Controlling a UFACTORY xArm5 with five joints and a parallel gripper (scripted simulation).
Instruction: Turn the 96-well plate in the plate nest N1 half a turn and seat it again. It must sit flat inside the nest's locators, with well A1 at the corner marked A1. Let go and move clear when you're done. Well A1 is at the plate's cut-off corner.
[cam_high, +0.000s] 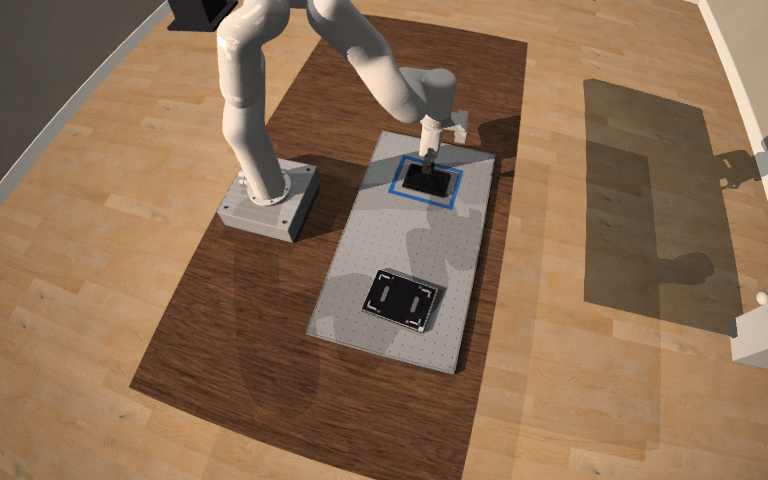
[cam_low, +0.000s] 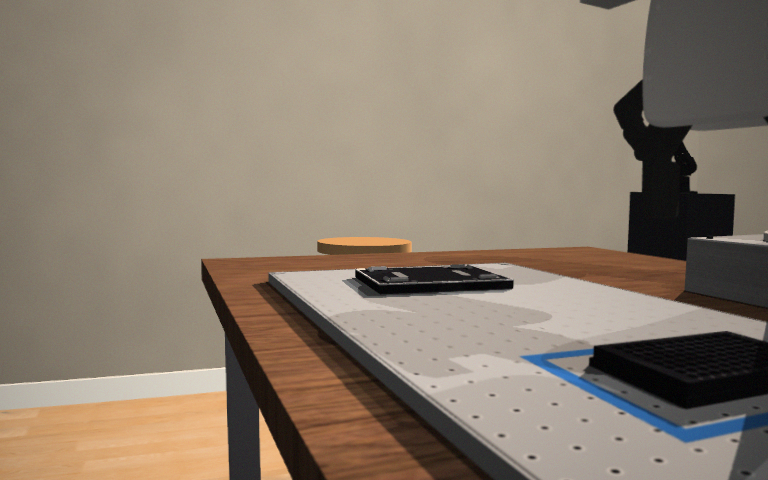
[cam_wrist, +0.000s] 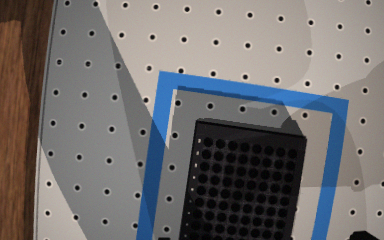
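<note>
Now: the black 96-well plate 100 mm below my hand. From my hand the other things lie so: black plate nest 390 mm to the right, 100 mm below.
</note>
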